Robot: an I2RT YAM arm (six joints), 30 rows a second.
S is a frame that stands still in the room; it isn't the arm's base.
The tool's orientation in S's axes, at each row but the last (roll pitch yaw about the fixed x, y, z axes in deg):
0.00, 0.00, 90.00
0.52, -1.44, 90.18
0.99, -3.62, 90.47
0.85, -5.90, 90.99
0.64, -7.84, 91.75
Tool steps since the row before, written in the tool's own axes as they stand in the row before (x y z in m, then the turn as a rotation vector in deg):
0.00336, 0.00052, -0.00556, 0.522, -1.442, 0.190
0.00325, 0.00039, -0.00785, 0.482, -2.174, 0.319
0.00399, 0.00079, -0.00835, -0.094, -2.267, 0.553
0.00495, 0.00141, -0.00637, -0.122, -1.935, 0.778
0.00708, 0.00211, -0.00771, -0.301, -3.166, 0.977
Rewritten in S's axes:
-0.00052, 0.00336, -0.00556, 1.442, 0.522, 0.190
-0.00047, 0.00344, -0.00776, 2.175, 0.481, 0.311
-0.00097, 0.00450, -0.00807, 2.277, -0.108, 0.507
-0.00160, 0.00555, -0.00581, 1.949, -0.165, 0.733
-0.00244, 0.00799, -0.00665, 3.188, -0.329, 0.892

